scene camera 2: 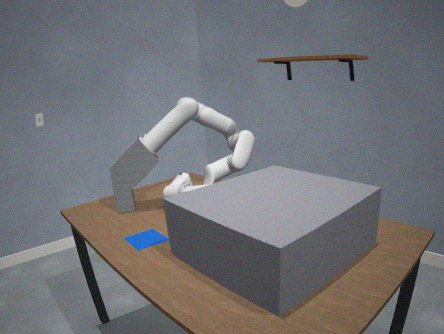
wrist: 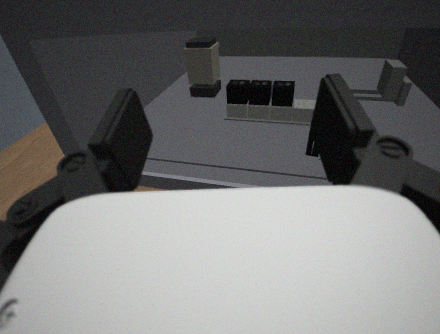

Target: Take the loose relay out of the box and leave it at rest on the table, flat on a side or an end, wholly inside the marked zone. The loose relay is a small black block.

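Frame: origin at the arm's base, x right, y ahead, z up, level; millimetres.
Seen in the pictures: gripper, between the fingertips: (wrist: 227, 107); arm's base, origin of its link: (scene camera 2: 147, 147).
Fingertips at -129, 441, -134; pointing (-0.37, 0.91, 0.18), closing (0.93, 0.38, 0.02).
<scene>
Offsets run from my fingertips to a thing's top centre, as dx, dy, dz. "spot": to the spot under its first point. Level surfaces: height alone.
A large grey box @(-34, +325, +62) (scene camera 2: 272, 215) stands on the table, and its inside shows in the wrist view. The loose relay @(+47, +144, -81) (wrist: 311, 145), a small black block, is on the box floor, with a thin strip of it showing beside the right finger, which hides the rest. My gripper (wrist: 227, 107) is open and empty, at the open side of the box, with the relay beyond its right finger. In the scene view the box hides the fingers. The marked zone @(+301, -49, -140) (scene camera 2: 146, 239) is a flat blue patch on the table beside the box.
Inside the box, three black relays @(spot: -43, +202, -74) (wrist: 260, 93) sit in a row on a pale socket strip @(spot: -28, +203, -101) (wrist: 270, 113). A tall beige and black block @(spot: -158, +257, -60) (wrist: 202, 66) stands left of them. A grey bracket @(spot: +124, +315, -77) (wrist: 392, 80) stands at the right. The box's front lip @(spot: -80, +85, -139) (wrist: 200, 178) crosses below. The wooden table @(dz -141) (scene camera 2: 105, 237) surrounds the zone.
</scene>
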